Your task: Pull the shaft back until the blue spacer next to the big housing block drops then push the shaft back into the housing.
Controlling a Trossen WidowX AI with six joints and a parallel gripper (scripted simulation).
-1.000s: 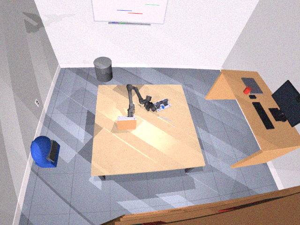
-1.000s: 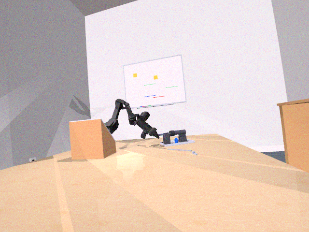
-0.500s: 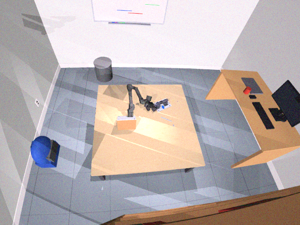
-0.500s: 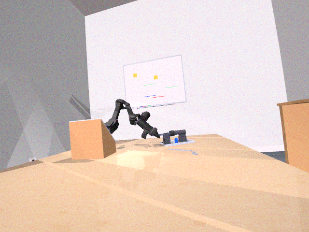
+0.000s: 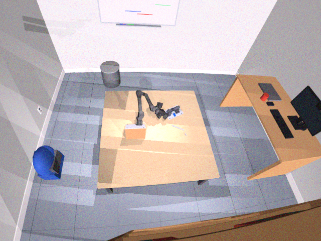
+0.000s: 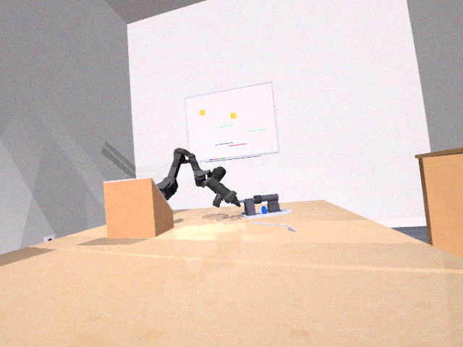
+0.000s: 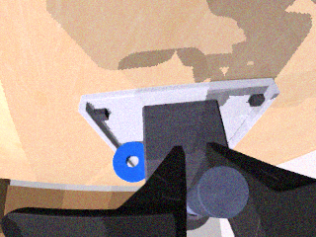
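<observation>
The dark shaft is 50 mm ahead of my gripper tip, 30 mm to the left of it and 20 mm above it. Also, from my gripper tip: small piece: 250 mm ahead, 270 mm to the right, 50 mm below; blue spacer: 120 mm ahead, 10 mm to the left, 30 mm below.
</observation>
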